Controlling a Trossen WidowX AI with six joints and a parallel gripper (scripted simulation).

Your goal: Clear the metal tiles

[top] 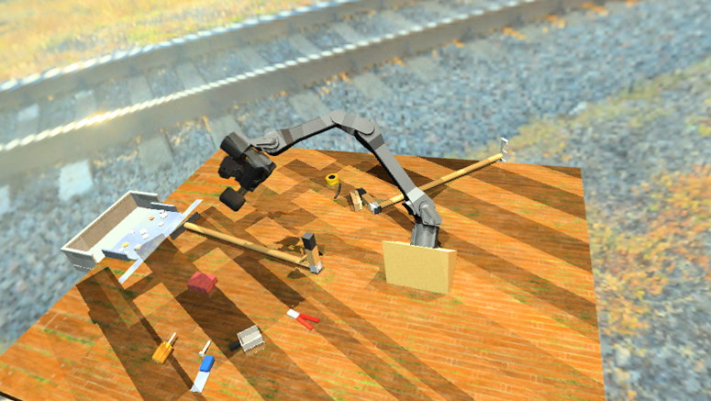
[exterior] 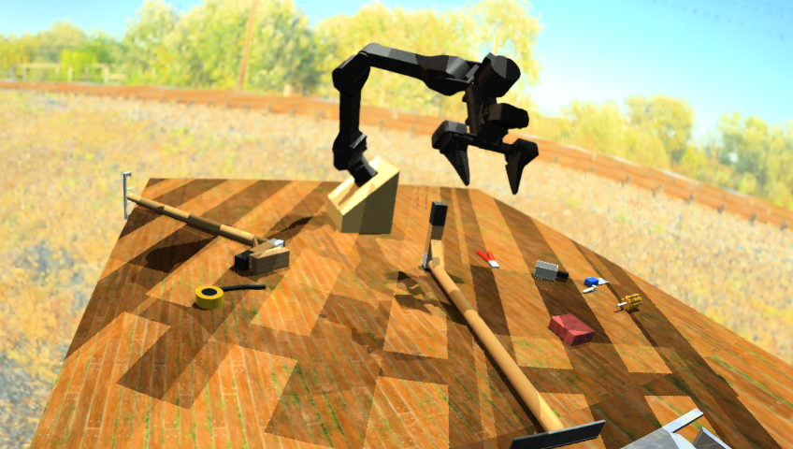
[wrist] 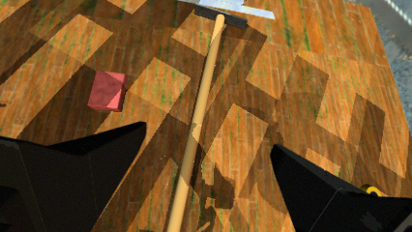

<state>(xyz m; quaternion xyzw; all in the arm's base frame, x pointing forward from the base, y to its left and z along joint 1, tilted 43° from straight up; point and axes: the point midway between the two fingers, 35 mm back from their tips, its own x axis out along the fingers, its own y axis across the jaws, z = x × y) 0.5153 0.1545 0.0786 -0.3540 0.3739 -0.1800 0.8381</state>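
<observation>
My gripper tip is now 6 cm short of the long scraper, 1 cm to the left of it and 17 cm above it. Also, from my gripper tip: yellow screwdriver: 3 cm ahead, 41 cm to the left, 22 cm below; then red block: 10 cm ahead, 17 cm to the left, 22 cm below; then wooden block: 21 cm behind, 33 cm to the right, 21 cm below.
</observation>
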